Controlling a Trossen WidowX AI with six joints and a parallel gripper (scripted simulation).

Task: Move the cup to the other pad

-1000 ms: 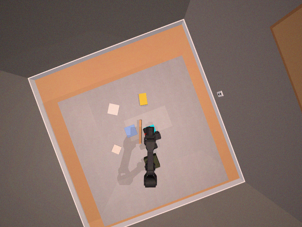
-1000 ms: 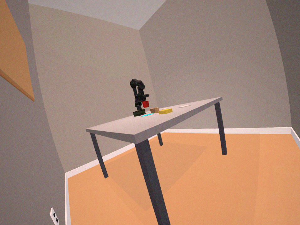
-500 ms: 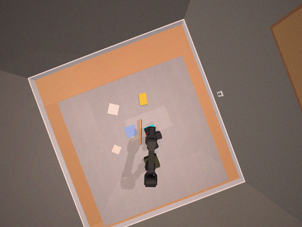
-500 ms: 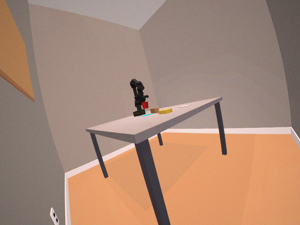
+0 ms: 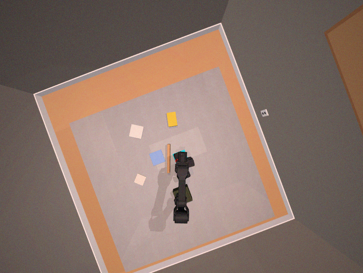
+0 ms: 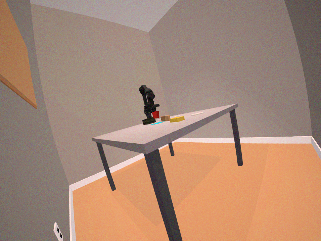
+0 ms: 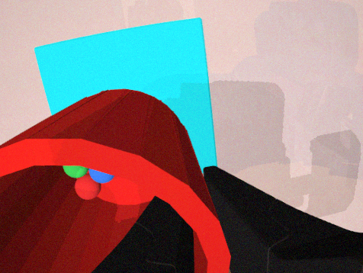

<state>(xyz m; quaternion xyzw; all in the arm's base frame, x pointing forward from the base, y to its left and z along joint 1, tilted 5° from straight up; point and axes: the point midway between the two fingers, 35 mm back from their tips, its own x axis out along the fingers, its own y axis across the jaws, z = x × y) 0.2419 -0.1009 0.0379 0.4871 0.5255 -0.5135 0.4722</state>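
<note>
My gripper tip is 10 cm above the cyan pad and 3 cm short of it. Round my gripper tip: pale blue pad (18 cm to the left, 10 cm below, 10 cm ahead); red cup (3 cm ahead).
</note>
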